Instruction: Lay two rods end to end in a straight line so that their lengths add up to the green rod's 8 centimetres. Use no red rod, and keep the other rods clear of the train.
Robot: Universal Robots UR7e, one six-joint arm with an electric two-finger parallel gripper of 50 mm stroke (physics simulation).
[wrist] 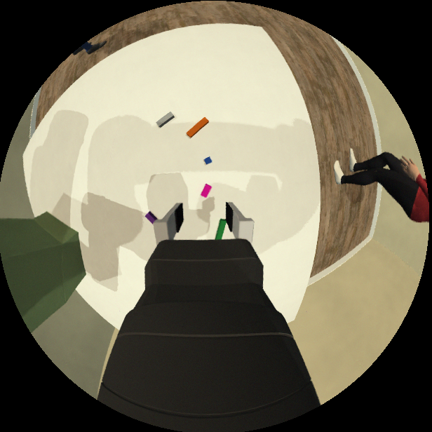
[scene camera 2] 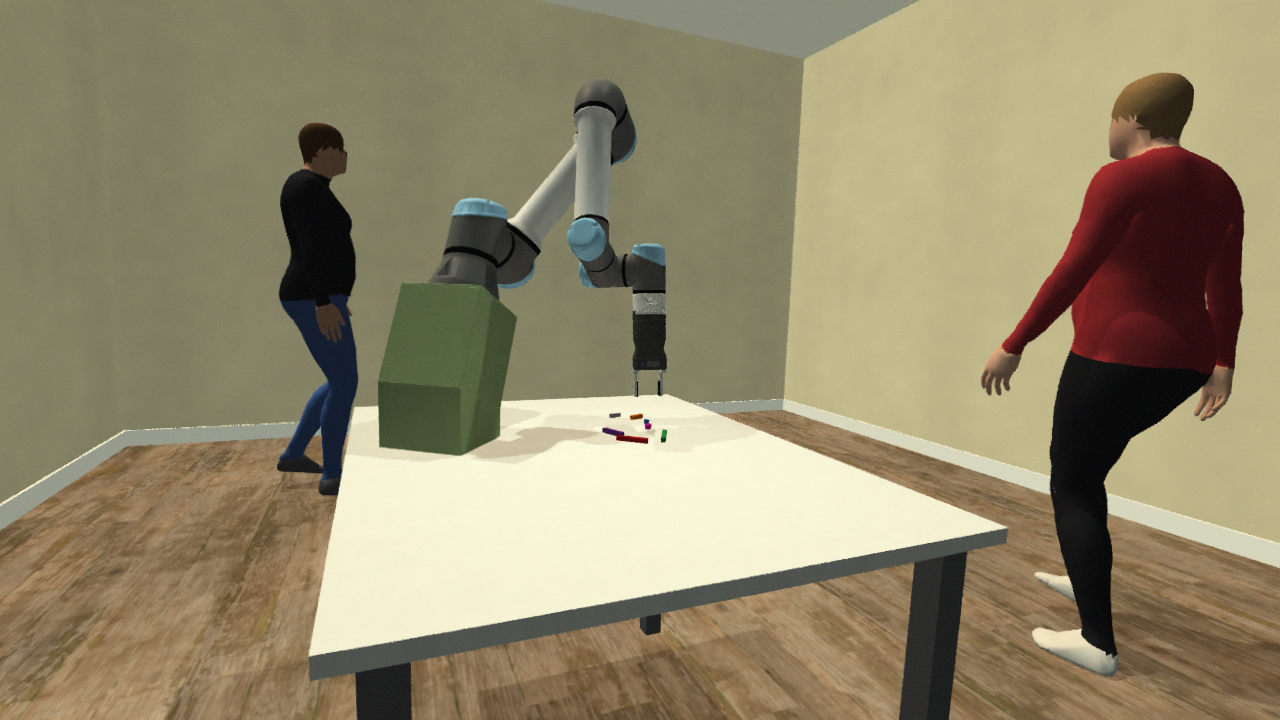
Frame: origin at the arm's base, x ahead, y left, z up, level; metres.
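Seen in the pictures: gripper, fingertip midpoint: (scene camera 2: 648, 396); arm's base at its link origin: (scene camera 2: 462, 300).
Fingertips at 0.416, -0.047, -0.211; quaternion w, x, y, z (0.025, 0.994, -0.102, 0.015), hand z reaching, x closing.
Pixels of each thing's top centre, then the offset from my fingertips to it, as dx, dy, dz. Level surfaces: height alone.
- green rod at its top centre: (scene camera 2: 664, 433) +0.009, -0.084, -0.070
- purple rod at its top centre: (scene camera 2: 613, 430) -0.092, -0.030, -0.070
- short magenta rod at its top centre: (scene camera 2: 648, 424) +0.007, +0.010, -0.070
- small blue block at its top centre: (scene camera 2: 646, 419) +0.020, +0.058, -0.070
- orange rod at its top centre: (scene camera 2: 636, 414) +0.015, +0.117, -0.070
- grey rod at its top centre: (scene camera 2: 614, 413) -0.033, +0.146, -0.070
- red rod at its top centre: (scene camera 2: 632, 436) -0.071, -0.100, -0.070
- white table at its surface level: dz -0.080
My gripper (scene camera 2: 648, 394) (wrist: 204, 211) is open and empty, pointing down above the rods. The green rod (scene camera 2: 664, 436) (wrist: 221, 229) is partly hidden behind the gripper in the wrist view. A purple rod (scene camera 2: 613, 431) (wrist: 150, 217) is partly hidden by the left finger there. A short magenta rod (scene camera 2: 648, 426) (wrist: 206, 190) and a small blue block (scene camera 2: 646, 420) (wrist: 208, 160) lie near each other, apart. An orange rod (scene camera 2: 636, 416) (wrist: 197, 127) and a grey rod (scene camera 2: 614, 415) (wrist: 165, 119) lie apart. A red rod (scene camera 2: 631, 439) lies near the purple rod; it does not show in the wrist view.
The rods lie on the white table (scene camera 2: 626, 537) (wrist: 200, 65). A green angular pedestal (scene camera 2: 429, 358) (wrist: 40, 265) carries the arm at the left. A person in red (scene camera 2: 1154, 259) (wrist: 421, 200) stands to the right; a person in black (scene camera 2: 317, 232) stands behind the table at the left.
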